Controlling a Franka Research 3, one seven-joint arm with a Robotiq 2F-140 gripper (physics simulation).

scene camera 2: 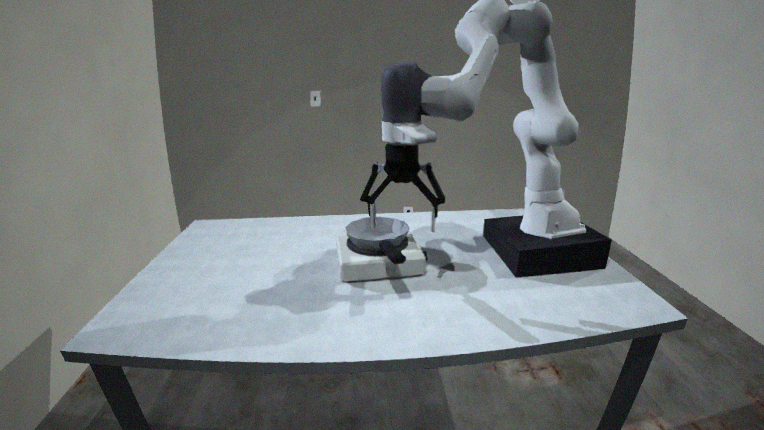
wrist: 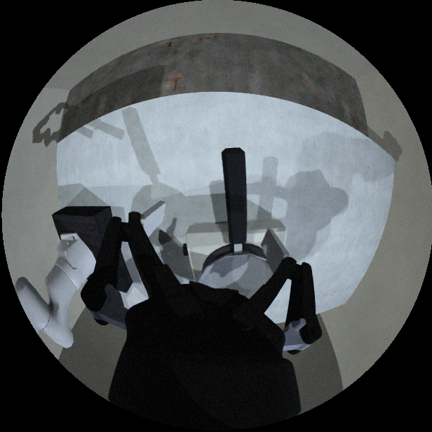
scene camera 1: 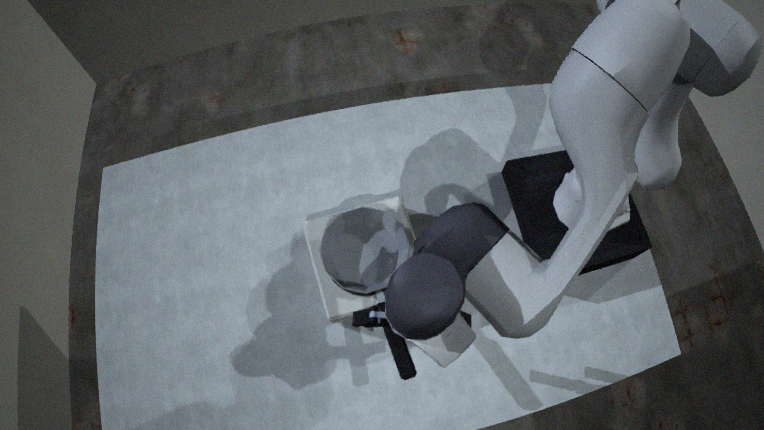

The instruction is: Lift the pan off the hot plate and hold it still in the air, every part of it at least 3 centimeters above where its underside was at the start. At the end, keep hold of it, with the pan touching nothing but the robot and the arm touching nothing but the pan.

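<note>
The grey round pan (scene camera 1: 363,251) (scene camera 2: 389,232) (wrist: 237,272) sits upright on the cream hot plate (scene camera 1: 337,304) (scene camera 2: 368,271) (wrist: 200,240). Its black handle (scene camera 1: 399,355) (scene camera 2: 394,251) (wrist: 234,195) sticks out over the plate's edge, toward the front in scene camera 2. My gripper (scene camera 2: 403,219) (wrist: 215,224) points down, wide open and empty. In scene camera 2 one fingertip overlaps the pan's bowl and the other is to the pan's right; whether the first touches the pan I cannot tell. In scene camera 1 the arm's wrist hides most of the gripper.
The table (scene camera 1: 187,213) (scene camera 2: 213,331) (wrist: 300,120) carries the hot plate and the black base block (scene camera 1: 534,202) (scene camera 2: 561,259) (wrist: 82,225) under the arm, to the right in both scene views. A small dark knob (wrist: 185,249) is on the hot plate's side.
</note>
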